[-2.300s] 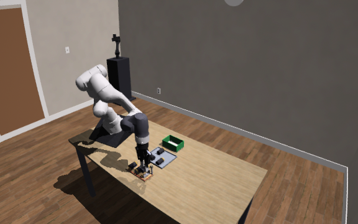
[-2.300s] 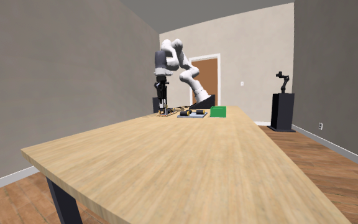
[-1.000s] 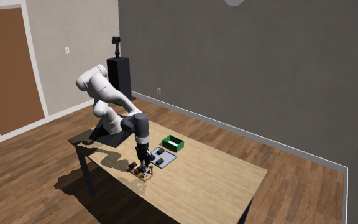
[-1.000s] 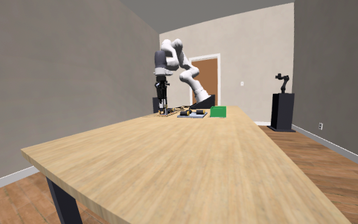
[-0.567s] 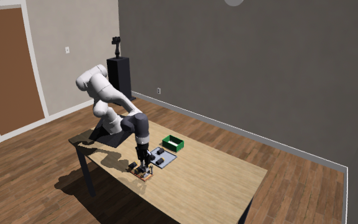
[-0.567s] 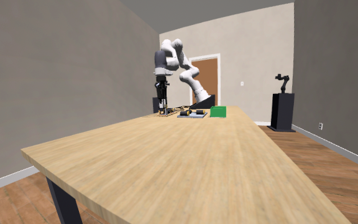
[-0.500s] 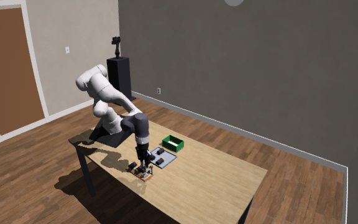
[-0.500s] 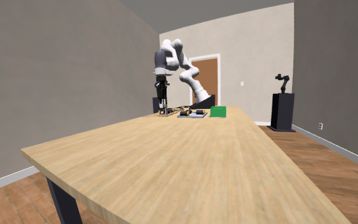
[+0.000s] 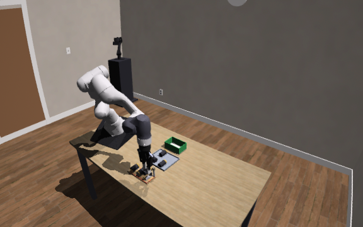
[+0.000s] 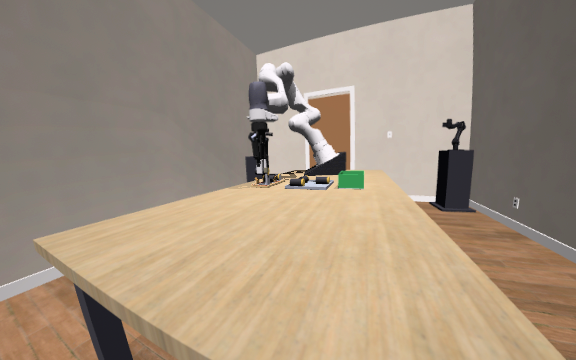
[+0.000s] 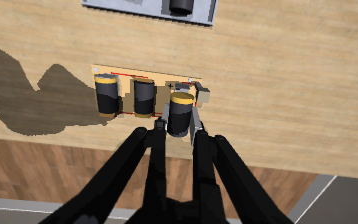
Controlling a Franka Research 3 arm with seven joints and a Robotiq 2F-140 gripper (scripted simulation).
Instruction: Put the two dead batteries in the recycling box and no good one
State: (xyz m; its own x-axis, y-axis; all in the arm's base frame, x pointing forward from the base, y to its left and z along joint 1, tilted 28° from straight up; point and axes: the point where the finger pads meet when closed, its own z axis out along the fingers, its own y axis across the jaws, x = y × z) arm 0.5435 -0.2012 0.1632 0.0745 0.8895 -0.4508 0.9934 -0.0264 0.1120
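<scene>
The bulb is 3 cm ahead of my hand, 4 cm to the left of it and 2 cm below it. The rest, counted from my hand: green recycling box: 5 cm behind, 41 cm to the left, 8 cm below; then grey tray: 5 cm behind, 23 cm to the left, 9 cm below.
</scene>
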